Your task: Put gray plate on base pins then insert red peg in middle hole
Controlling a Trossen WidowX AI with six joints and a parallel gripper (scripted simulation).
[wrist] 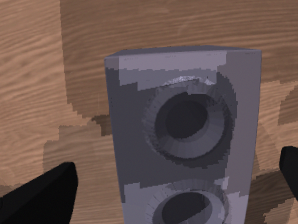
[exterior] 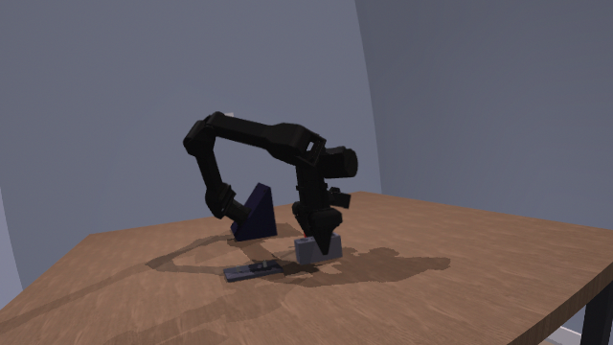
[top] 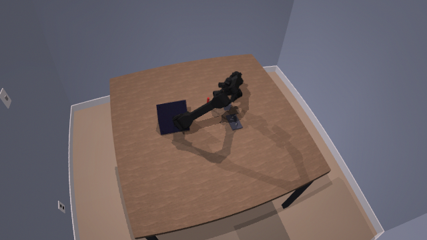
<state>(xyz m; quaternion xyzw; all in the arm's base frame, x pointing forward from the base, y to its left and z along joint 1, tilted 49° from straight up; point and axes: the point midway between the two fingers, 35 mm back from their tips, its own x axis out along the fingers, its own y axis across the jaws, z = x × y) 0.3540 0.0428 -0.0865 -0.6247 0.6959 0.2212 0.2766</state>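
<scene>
The gray plate lies 1 cm above my gripper tip. Also, from my gripper tip: red peg (12 cm behind, 2 cm to the left, 2 cm above); base (16 cm to the right, 1 cm below, 1 cm behind).
</scene>
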